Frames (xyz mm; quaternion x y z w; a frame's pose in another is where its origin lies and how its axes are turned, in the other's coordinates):
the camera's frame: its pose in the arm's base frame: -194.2 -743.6 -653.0 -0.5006 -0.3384 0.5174 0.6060
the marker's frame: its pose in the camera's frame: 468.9 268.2 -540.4 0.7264 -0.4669 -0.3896 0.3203
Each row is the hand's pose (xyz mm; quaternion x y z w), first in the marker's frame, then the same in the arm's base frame.
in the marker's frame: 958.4 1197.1 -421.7 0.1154 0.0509 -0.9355 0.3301
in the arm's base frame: -143.8 -52.6 358.7 0.4611 0.6194 -0.3699 0.5166
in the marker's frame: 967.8 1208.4 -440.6 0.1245 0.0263 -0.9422 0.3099
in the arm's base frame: -152.4 -34.6 371.9 0.4649 0.6170 -0.3964 0.4961
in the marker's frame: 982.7 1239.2 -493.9 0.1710 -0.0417 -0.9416 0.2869
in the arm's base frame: -182.4 13.9 399.5 0.5055 0.5996 -0.4401 0.4373
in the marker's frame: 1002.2 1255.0 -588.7 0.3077 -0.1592 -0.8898 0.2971
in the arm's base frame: -210.0 105.9 419.0 0.6315 0.5489 -0.4527 0.3082
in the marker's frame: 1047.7 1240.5 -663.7 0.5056 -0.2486 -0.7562 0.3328
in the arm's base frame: -193.7 190.4 441.7 0.7823 0.4813 -0.3745 0.1269
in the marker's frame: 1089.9 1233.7 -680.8 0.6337 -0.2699 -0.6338 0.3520
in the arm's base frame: -169.0 217.2 469.7 0.8548 0.4369 -0.2800 0.0002
